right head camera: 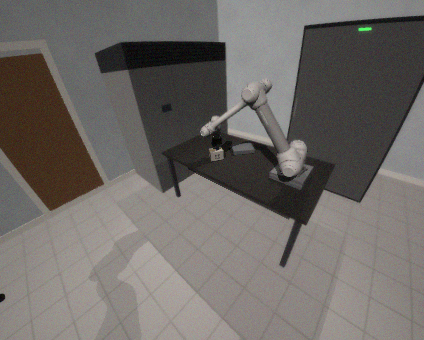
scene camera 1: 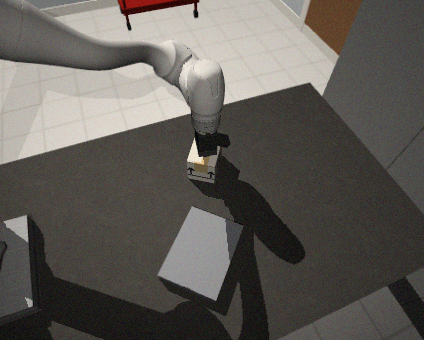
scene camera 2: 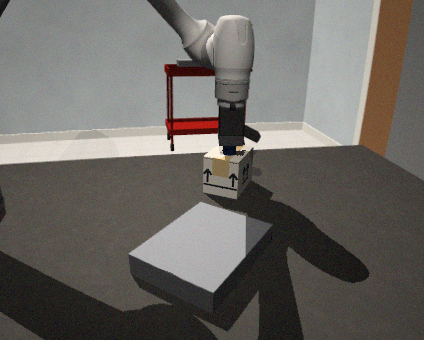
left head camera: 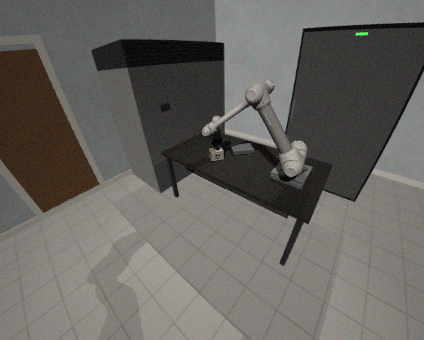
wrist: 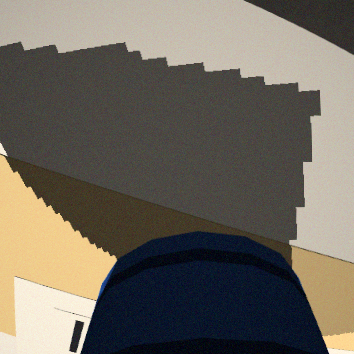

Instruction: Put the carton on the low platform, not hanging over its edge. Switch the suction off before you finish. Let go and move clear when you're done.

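Frame: origin at the arm's base, x right, y ahead, z up, level; centimetres.
Where they show: end effector, tool point: point(right head camera: 217, 150) point(scene camera 2: 229, 157) point(left head camera: 217, 150) point(wrist: 198, 257).
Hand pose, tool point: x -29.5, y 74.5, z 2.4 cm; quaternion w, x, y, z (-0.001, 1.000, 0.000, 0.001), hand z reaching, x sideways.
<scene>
After its pixels a point has its place.
The carton point(left head camera: 216, 156) {x -34.5, y 70.9, z -2.1 cm} point(right head camera: 216, 156) {x -34.2, y 70.8, z -2.2 cm} point(scene camera 1: 201, 175) {x -24.9, y 72.2, z -3.5 cm} point(scene camera 2: 220, 175) {x -25.0, y 72.0, z -1.1 cm} point(wrist: 45, 210) is a small white box with tan tape and black arrows. It stands upright on the dark table beside the low platform, with a gap between them. The platform point(left head camera: 243, 148) {x 1.5, y 64.2, z -2.5 cm} point(right head camera: 243, 148) {x 0.8, y 64.3, z -2.5 cm} point(scene camera 1: 202, 255) {x 4.7, y 67.4, z -2.5 cm} point(scene camera 2: 195, 245) {x 5.2, y 65.8, z -2.5 cm} is a low grey block. My gripper point(left head camera: 216, 146) {x -29.5, y 74.5, z 2.4 cm} point(right head camera: 216, 147) {x -29.5, y 74.5, z 2.4 cm} point(scene camera 2: 229, 150) point(wrist: 200, 295), a dark blue suction cup, is pressed down on the carton's top and looks squashed. Whether the suction holds does not show. In scene camera 1 the black tool body hides the cup.
The arm's base stands on a grey plate point(left head camera: 304, 181) {x -8.2, y -14.5, z -1.4 cm} point(right head camera: 303, 181) {x -10.8, y -14.9, z 0.5 cm} at the table's other end. A tall grey cabinet point(left head camera: 175, 105) point(right head camera: 175, 95) is behind the table's far end. A red cart point(scene camera 1: 159, 5) point(scene camera 2: 172, 70) stands beyond the table.
</scene>
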